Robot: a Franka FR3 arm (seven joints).
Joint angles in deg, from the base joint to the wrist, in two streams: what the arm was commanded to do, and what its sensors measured. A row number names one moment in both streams.
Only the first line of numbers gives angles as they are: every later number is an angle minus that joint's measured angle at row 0.
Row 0, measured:
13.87, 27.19, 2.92, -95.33, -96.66, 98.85, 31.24
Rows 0 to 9, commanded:
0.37, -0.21, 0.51, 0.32, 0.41, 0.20, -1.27
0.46, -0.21, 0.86, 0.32, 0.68, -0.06, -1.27
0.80, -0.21, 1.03, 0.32, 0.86, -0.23, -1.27
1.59, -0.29, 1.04, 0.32, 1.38, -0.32, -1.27
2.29, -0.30, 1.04, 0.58, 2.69, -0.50, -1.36
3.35, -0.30, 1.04, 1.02, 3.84, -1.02, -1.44
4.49, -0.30, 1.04, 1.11, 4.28, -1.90, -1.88
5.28, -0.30, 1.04, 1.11, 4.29, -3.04, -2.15
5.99, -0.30, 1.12, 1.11, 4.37, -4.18, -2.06
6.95, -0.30, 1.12, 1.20, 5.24, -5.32, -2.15
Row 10, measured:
4.25, -0.51, 0.64, -0.01, 4.37, -4.45, -0.14
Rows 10 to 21, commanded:
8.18, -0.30, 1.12, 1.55, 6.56, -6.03, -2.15
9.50, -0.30, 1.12, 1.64, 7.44, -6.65, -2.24
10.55, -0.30, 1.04, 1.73, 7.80, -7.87, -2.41
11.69, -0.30, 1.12, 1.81, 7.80, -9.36, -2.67
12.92, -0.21, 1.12, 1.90, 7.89, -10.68, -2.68
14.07, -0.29, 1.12, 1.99, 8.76, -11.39, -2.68
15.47, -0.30, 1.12, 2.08, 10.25, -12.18, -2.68
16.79, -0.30, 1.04, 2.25, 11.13, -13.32, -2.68
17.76, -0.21, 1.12, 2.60, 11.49, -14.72, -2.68
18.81, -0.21, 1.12, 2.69, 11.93, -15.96, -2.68
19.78, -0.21, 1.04, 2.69, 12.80, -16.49, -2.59
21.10, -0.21, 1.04, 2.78, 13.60, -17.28, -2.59
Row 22, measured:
17.61, -0.59, 1.06, 0.46, 12.41, -15.91, -0.12
